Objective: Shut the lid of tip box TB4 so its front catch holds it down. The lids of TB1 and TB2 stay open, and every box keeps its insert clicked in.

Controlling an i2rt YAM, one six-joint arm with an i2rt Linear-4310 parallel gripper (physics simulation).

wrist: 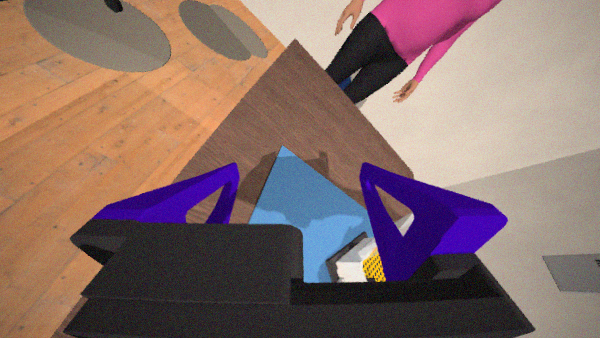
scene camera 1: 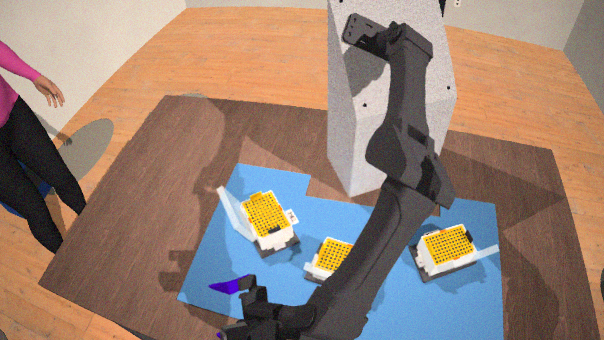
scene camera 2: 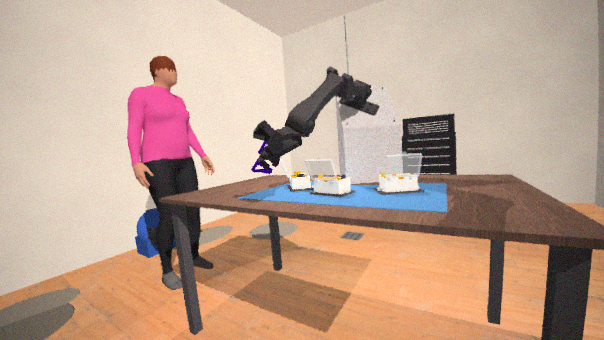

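Where they show: gripper, between the fingertips: [wrist: 299,169] [scene camera 1: 214,310] [scene camera 2: 256,161]; arm's base, origin of its link: [scene camera 1: 385,44] [scene camera 2: 358,104].
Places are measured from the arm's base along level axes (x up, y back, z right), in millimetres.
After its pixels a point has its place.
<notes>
Three white tip boxes with yellow inserts stand on dark bases, and all have open clear lids. The left box [scene camera 1: 280,241] @(z 95, x -378, y -348 mm) [scene camera 2: 300,183] @(z 103, x -363, y -356 mm) [wrist: 349,270] @(z 116, x -361, y -376 mm) has its lid [scene camera 1: 232,212] @(z 174, x -249, y -396 mm) leaning outward left. The middle box [scene camera 1: 327,260] [scene camera 2: 332,186] @(z -109, x -358, y -383 mm) is partly behind the arm in scene camera 1; its lid [scene camera 2: 321,167] @(z -93, x -280, y -421 mm) stands up in scene camera 2. The right box [scene camera 1: 446,263] @(z -284, x -279, y -288 mm) [scene camera 2: 398,184] @(z -306, x -361, y -240 mm) has its lid [scene camera 1: 486,252] @(z -359, x -251, y -244 mm) [scene camera 2: 407,164] @(z -346, x -286, y -250 mm) open. Labels are too blurred to tell which is TB4. My gripper [scene camera 1: 215,311] @(z 72, x -240, y -600 mm) [scene camera 2: 258,157] @(z 72, x -240, y -600 mm) [wrist: 299,169] @(z 72, x -240, y -600 mm) is open and empty, high near the mat's front left corner.
The blue mat [scene camera 1: 220,270] @(z 186, x -394, y -485 mm) [scene camera 2: 430,200] @(z -437, x -394, y -299 mm) [wrist: 295,185] @(z 187, x -394, y -537 mm) lies on the brown table [scene camera 1: 115,210] @(z 591, x -398, y -508 mm) [scene camera 2: 500,210] @(z -617, x -397, y -319 mm) [wrist: 300,100] @(z 402, x -397, y -658 mm). My arm [scene camera 1: 370,250] @(z -148, x -9, y -478 mm) [scene camera 2: 315,105] @(z -175, x -71, y -518 mm) stretches over the middle box from the grey pedestal [scene camera 1: 342,150] @(z 53, x -274, y -98 mm) [scene camera 2: 370,145] @(z -79, x -214, y -41 mm). A person [scene camera 1: 22,130] [scene camera 2: 160,125] [wrist: 385,55] stands beyond the table's left edge.
</notes>
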